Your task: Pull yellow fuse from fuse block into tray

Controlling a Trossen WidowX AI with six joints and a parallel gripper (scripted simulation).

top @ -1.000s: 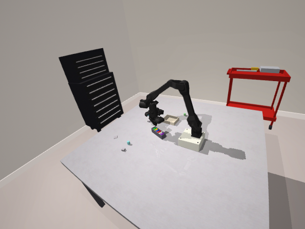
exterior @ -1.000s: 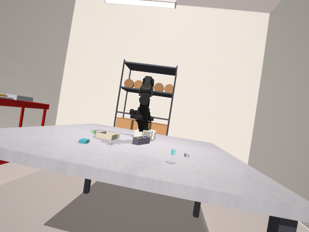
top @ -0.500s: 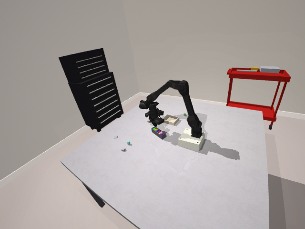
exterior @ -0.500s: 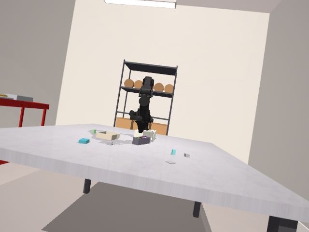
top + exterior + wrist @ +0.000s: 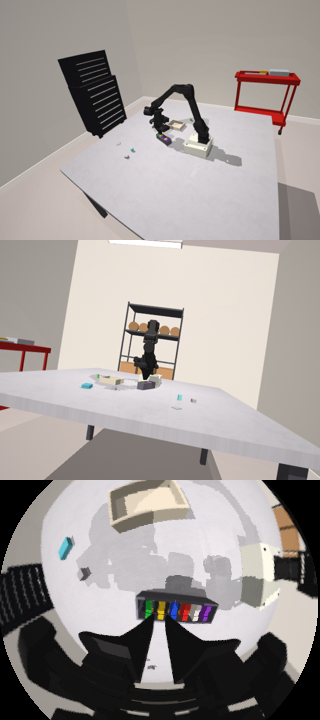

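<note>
Now: gripper tip 3 cm above the yellow fuse. The rest, counted from my gripper tip: beige tray: 21 cm to the right, 5 cm below, 2 cm behind.
</note>
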